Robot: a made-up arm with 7 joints. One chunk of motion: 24 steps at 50 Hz.
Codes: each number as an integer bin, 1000 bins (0 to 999) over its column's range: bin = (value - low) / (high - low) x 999, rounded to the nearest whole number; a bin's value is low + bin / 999 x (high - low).
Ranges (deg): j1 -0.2..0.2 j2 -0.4..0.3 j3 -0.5..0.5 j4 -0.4..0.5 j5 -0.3..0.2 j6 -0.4..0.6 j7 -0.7..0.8
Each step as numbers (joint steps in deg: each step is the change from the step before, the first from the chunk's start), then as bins.
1 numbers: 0.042 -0.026 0.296 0.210 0.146 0.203 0.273
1 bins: 604 534 795 677 891 602 648
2 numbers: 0.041 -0.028 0.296 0.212 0.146 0.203 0.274
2 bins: 602 531 795 679 891 602 649
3 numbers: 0.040 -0.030 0.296 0.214 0.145 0.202 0.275
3 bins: 599 528 795 682 889 601 649
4 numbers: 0.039 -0.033 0.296 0.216 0.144 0.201 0.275
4 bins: 597 524 795 684 887 600 649
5 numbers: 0.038 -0.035 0.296 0.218 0.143 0.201 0.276
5 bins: 594 521 795 686 885 600 650
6 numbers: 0.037 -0.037 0.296 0.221 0.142 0.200 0.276
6 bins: 592 518 795 689 883 599 650
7 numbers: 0.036 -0.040 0.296 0.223 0.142 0.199 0.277
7 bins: 589 514 795 692 883 598 651
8 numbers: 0.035 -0.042 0.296 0.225 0.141 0.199 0.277
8 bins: 587 511 795 694 881 598 651
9 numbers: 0.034 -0.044 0.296 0.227 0.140 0.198 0.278
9 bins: 584 508 795 696 879 597 651
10 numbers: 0.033 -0.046 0.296 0.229 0.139 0.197 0.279
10 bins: 582 505 795 698 877 596 652
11 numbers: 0.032 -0.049 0.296 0.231 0.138 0.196 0.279
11 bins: 579 501 795 700 875 595 652
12 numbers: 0.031 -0.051 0.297 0.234 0.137 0.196 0.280
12 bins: 577 498 796 704 873 595 653
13 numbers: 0.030 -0.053 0.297 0.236 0.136 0.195 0.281
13 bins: 574 495 796 706 871 594 653
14 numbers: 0.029 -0.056 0.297 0.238 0.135 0.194 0.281
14 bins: 572 491 796 708 869 593 653
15 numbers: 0.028 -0.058 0.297 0.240 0.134 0.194 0.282
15 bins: 569 488 796 710 867 593 654
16 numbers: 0.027 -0.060 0.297 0.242 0.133 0.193 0.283
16 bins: 567 485 796 713 865 592 655
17 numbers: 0.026 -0.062 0.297 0.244 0.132 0.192 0.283
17 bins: 564 482 796 715 863 591 655
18 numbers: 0.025 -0.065 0.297 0.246 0.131 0.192 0.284
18 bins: 562 478 796 717 861 591 655
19 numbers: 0.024 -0.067 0.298 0.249 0.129 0.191 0.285
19 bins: 559 475 797 720 857 590 656
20 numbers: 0.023 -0.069 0.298 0.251 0.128 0.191 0.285
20 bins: 557 472 797 723 855 590 656
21 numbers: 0.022 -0.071 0.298 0.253 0.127 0.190 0.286
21 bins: 554 470 797 725 853 589 657
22 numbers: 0.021 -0.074 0.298 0.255 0.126 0.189 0.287
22 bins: 552 465 797 727 851 588 657
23 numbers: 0.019 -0.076 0.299 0.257 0.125 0.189 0.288
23 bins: 547 462 798 729 849 588 658
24 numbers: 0.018 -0.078 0.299 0.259 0.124 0.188 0.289
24 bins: 544 460 798 731 847 587 659
